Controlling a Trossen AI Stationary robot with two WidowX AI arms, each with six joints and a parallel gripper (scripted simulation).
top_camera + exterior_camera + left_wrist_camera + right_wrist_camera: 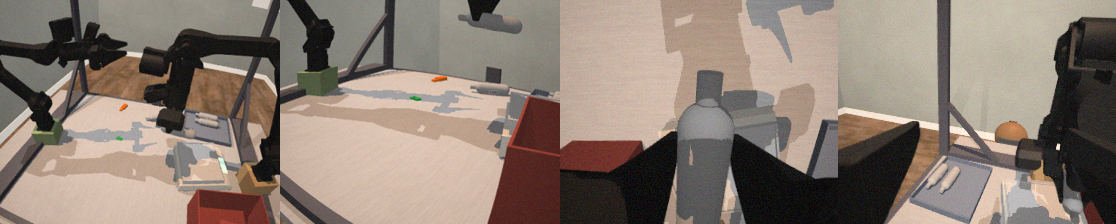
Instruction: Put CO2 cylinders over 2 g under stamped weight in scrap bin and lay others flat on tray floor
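Now: the scale platform 19 cm below my left hand, 13 cm to the left of it and 2 cm behind it. From my left hand the other things lie so: scale (20 cm below, 15 cm to the left, 3 cm behind); then small green piece (24 cm below, 20 cm to the right, 9 cm behind); then red scrap bin (22 cm to the left, 21 cm below, 19 cm ahead).
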